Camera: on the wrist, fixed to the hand. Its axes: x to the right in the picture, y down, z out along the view.
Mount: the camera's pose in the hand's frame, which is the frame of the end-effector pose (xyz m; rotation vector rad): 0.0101 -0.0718 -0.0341 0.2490 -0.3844 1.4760
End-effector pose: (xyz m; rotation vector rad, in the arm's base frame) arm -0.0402 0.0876 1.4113 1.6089 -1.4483 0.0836
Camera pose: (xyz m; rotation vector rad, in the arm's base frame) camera 0.0381 0.0926 1.3951 0.3898 -2.7151 0.8375
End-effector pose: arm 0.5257 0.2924 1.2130 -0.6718 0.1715 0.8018
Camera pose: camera 0.5874 0.2415 1.2177 -0.0288 0.4158 2.2517
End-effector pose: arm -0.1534 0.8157 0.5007 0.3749 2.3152 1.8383
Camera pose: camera -0.1794 0.7716 0.4390 -1.9843 -1.4458 -1.0588
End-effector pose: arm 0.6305 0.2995 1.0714 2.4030 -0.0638 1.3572
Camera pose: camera 0.6239 0.3793 1.0739 -1.8762 1.5093 -0.8715
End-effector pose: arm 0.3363 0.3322 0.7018 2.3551 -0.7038 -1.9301
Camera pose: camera 0.3932 0.3841 0.6797 0.7538 -1.9559 -1.4439
